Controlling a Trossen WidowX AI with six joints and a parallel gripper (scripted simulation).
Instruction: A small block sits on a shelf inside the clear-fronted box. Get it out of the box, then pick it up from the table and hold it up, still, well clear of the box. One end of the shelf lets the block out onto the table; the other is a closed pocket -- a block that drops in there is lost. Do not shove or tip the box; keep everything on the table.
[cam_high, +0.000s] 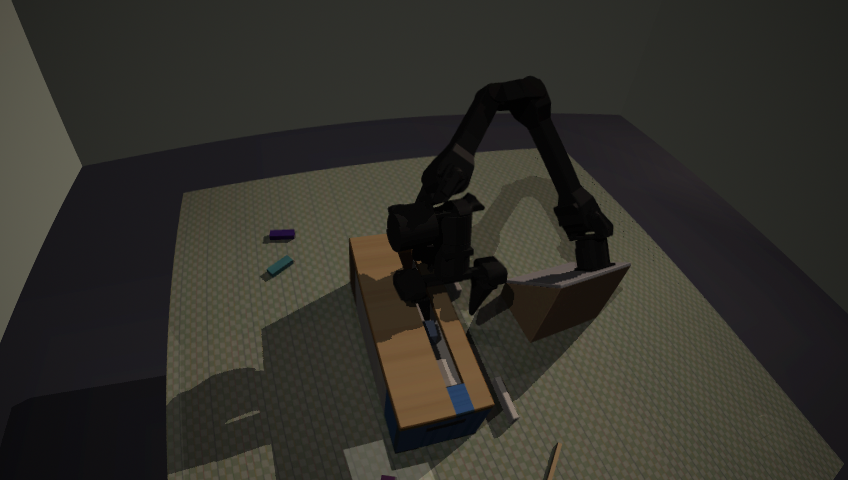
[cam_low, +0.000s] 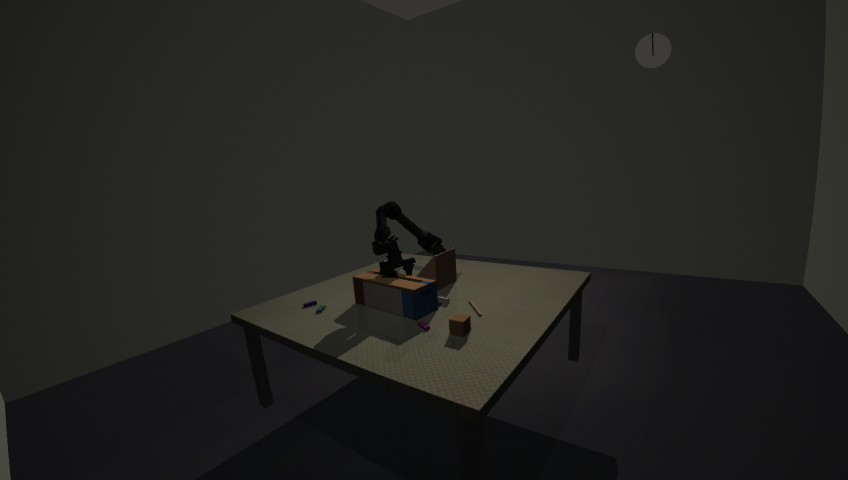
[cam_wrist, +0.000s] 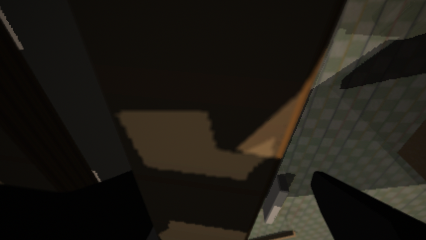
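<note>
Right now the grey-blue block is 50 mm ahead of my gripper tip and 20 mm to the left of it. The rest, counted from my gripper tip: thin wooden stick: 70 mm behind, 330 mm to the left, 80 mm below; then wooden-topped box: 40 mm ahead, 20 mm below; then brown cube: 160 mm ahead, 400 mm to the left, 60 mm below.
</note>
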